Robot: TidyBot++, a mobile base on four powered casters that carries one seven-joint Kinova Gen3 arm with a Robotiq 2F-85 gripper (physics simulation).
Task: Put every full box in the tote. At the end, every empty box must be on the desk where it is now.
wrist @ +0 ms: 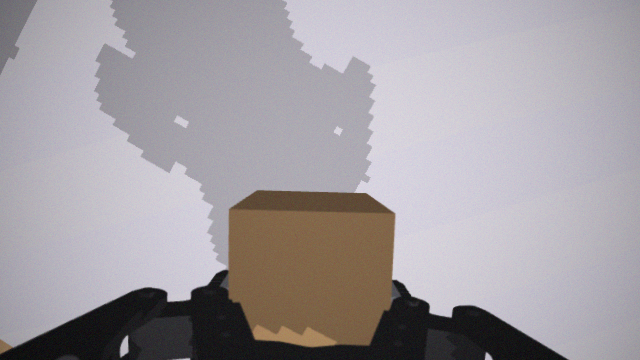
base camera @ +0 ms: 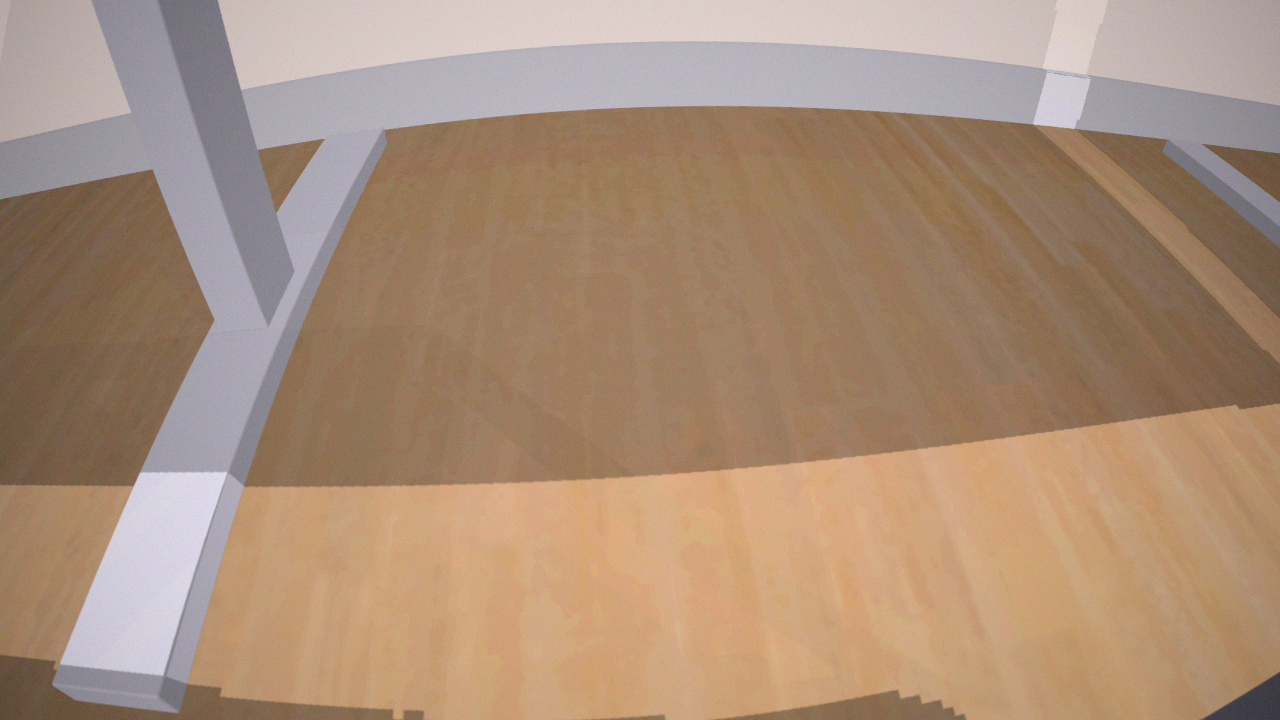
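Note:
In the wrist view a plain brown box [wrist: 311,240] stands out at the lower middle, with its front face and darker far face showing. My gripper [wrist: 309,285] is shut on this box, with a black finger against its left and right sides. The pale desk top [wrist: 510,175] fills the view behind it, with the arm's grey shadow across it. The box seems to be a little above the desk, but its underside is hidden. Whether it is full or empty cannot be told. The tote and other boxes do not show in either view.
In the base camera view a grey desk leg [base camera: 192,179] rises at the left from a long foot bar [base camera: 210,385] on the wood floor [base camera: 671,573]. Part of another bar [base camera: 1239,183] shows at the right edge. A grey baseboard [base camera: 671,76] runs along the wall.

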